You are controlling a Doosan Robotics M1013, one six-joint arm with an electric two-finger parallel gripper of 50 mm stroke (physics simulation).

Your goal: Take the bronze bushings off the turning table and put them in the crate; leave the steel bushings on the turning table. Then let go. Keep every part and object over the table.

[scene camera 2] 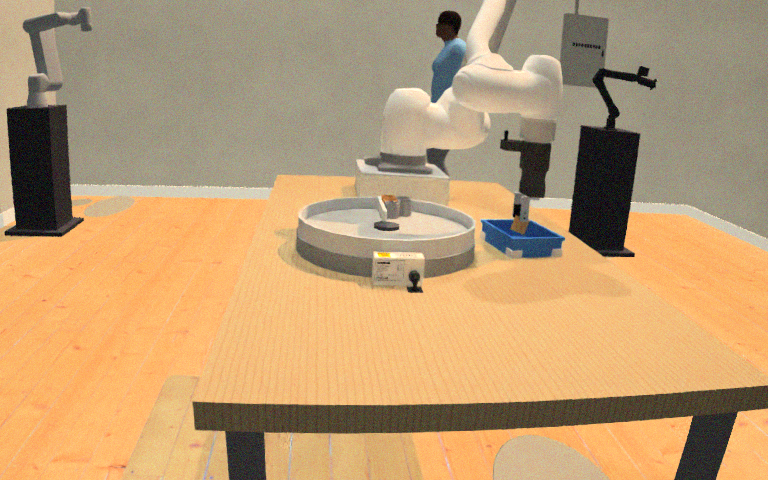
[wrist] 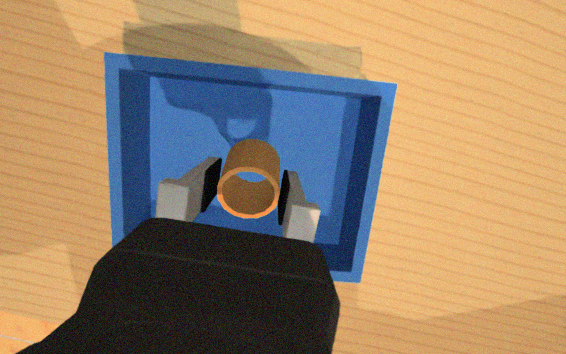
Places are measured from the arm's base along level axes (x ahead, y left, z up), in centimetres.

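Pixels of known places: gripper, between the fingertips: [scene camera 2: 519, 219] [wrist: 250, 181]; arm's base, origin of its link: [scene camera 2: 401, 168].
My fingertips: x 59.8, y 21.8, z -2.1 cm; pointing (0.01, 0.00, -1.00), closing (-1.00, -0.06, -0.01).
For each thing: its middle in the pictures, then the offset to it from my fingertips. "spot": a spot on its surface instead.
- bronze bushing, middle of its body: [wrist: 251, 177] [scene camera 2: 519, 224] dy +0.1, dx +0.1, dz -1.4 cm
- blue crate, middle of its body: [wrist: 248, 172] [scene camera 2: 520, 237] dy +0.6, dx +0.4, dz -4.7 cm
- orange bronze, middle of its body: [scene camera 2: 389, 206] dy -32.2, dx -10.5, dz -0.1 cm
- pale divider, a spot on its surface: [scene camera 2: 382, 209] spot: dy -35.1, dx -3.4, dz +0.8 cm
- dark round hub, middle of its body: [scene camera 2: 386, 226] dy -34.8, dx +4.1, dz -1.5 cm
- white labelled box, a spot on its surface: [scene camera 2: 389, 270] spot: dy -37.3, dx +29.4, dz -4.0 cm
My gripper [scene camera 2: 520, 217] [wrist: 250, 181] is shut on a bronze bushing [scene camera 2: 518, 226] [wrist: 251, 154], which leans a little. The bushing is inside the outline of the blue crate [scene camera 2: 535, 247] [wrist: 113, 150]; its lower end is within the crate's walls in scene camera 2. I cannot tell whether it touches the crate floor. On the turning table [scene camera 2: 339, 241], left of the crate in scene camera 2, orange bronze [scene camera 2: 389, 198] shows near the far wall beside grey steel bushings [scene camera 2: 404, 206]. They overlap, so I cannot count them. The turning table does not show in the wrist view.
A pale divider [scene camera 2: 382, 209] and a dark round hub [scene camera 2: 386, 225] are on the turning table. A white labelled box [scene camera 2: 389, 270] and a small black stand [scene camera 2: 414, 281] are in front of it. The arm's base block [scene camera 2: 402, 182] is behind it. The crate's walls surround the fingers.
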